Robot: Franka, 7 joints.
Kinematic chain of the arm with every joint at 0, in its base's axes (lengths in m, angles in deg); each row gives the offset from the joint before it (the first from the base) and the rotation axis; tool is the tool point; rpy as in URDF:
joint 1: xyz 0 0 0.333 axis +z
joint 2: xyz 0 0 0 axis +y
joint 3: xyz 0 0 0.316 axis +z
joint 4: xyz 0.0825 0 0 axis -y
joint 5: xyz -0.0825 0 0.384 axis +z
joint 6: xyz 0 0 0 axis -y
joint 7: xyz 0.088 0 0 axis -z
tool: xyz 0 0 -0.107 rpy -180 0 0
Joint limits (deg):
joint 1: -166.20..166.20
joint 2: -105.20..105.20
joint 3: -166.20..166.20
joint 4: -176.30..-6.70
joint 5: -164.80..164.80
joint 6: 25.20..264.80
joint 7: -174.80..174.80
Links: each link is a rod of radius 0.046 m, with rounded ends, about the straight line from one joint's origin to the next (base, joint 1, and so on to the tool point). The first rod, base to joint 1, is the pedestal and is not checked.
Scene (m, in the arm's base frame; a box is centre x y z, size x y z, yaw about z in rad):
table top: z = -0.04
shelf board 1: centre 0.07 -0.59 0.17 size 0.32 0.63 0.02 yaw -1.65
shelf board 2: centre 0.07 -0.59 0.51 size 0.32 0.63 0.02 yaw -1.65
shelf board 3: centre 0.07 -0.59 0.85 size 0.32 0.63 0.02 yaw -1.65
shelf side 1: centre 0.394 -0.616 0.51 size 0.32 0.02 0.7 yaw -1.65
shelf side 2: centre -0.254 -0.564 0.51 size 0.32 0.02 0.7 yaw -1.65
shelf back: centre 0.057 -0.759 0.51 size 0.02 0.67 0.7 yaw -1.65
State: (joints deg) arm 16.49 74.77 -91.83 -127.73 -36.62 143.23 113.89
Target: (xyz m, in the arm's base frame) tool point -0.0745 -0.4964 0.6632
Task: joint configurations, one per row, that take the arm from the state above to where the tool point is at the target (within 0.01 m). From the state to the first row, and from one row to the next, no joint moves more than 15 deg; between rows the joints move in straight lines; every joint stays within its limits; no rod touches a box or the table.
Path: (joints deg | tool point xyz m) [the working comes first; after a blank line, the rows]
Joints at the target: -6.22 60.66 -120.93 -118.26 -36.39 142.20 113.89
Straight joint move there: touches shelf board 2.

1: 28.11 76.75 -92.47 -134.88 -36.12 138.36 113.89 | 0.2363 -0.4489 0.3580
2: 39.72 78.72 -93.11 -142.02 -35.61 133.49 113.89 | 0.2465 -0.3884 0.3567
3: 51.34 80.70 -93.74 -149.17 -35.11 128.62 113.89 | 0.2446 -0.3307 0.3588
4: 62.96 82.68 -94.38 -156.31 -34.60 123.75 113.89 | 0.2317 -0.2779 0.3634
5: 49.35 83.51 -105.54 -153.37 -34.95 124.40 113.89 | 0.1699 -0.3250 0.4360
6: 35.74 84.34 -116.70 -150.43 -35.30 125.05 113.89 | 0.0916 -0.3441 0.5128
7: 22.13 85.18 -127.86 -147.49 -35.65 125.70 113.89 | 0.0105 -0.3281 0.5899
8: 8.52 86.01 -139.02 -144.54 -35.99 126.35 113.89 | -0.0571 -0.2771 0.6632
9: 1.15 73.33 -129.97 -131.40 -36.19 134.28 113.89 | -0.0672 -0.3944 0.6666
10: -6.22 60.66 -120.93 -118.26 -36.39 142.20 113.89 | -0.0745 -0.4964 0.6632

